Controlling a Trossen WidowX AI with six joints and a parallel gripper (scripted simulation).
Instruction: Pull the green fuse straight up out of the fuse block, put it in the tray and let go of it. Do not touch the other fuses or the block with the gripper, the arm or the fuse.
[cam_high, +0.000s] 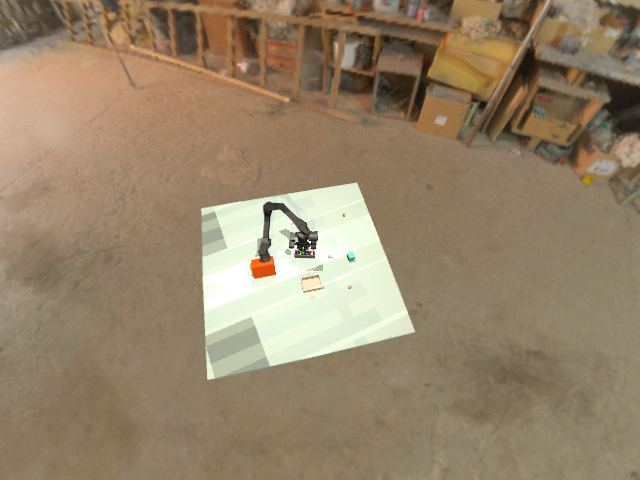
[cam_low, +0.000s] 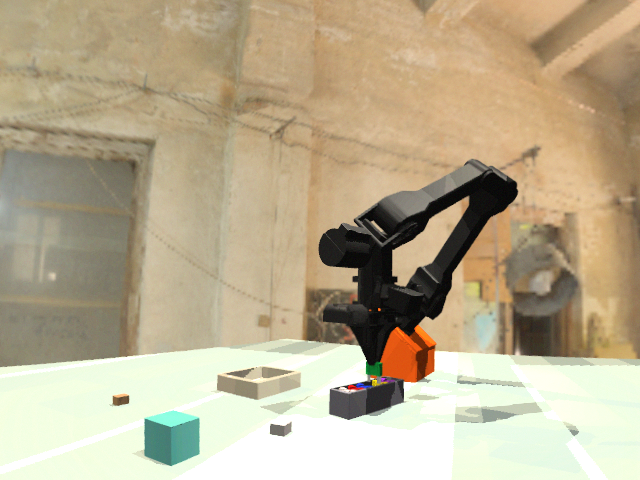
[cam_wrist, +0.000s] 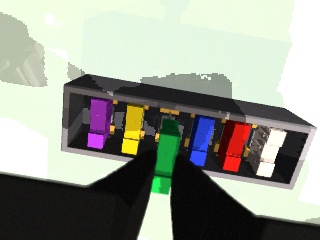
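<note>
My gripper tip is 10 mm past the beige tray, 230 mm to the left of it and 70 mm above it. Round my gripper tip: small grey cube (180 mm ahead, 70 mm to the right, 60 mm below); then green fuse (10 mm below); then teal cube (310 mm ahead, 130 mm to the right, 50 mm below).
</note>
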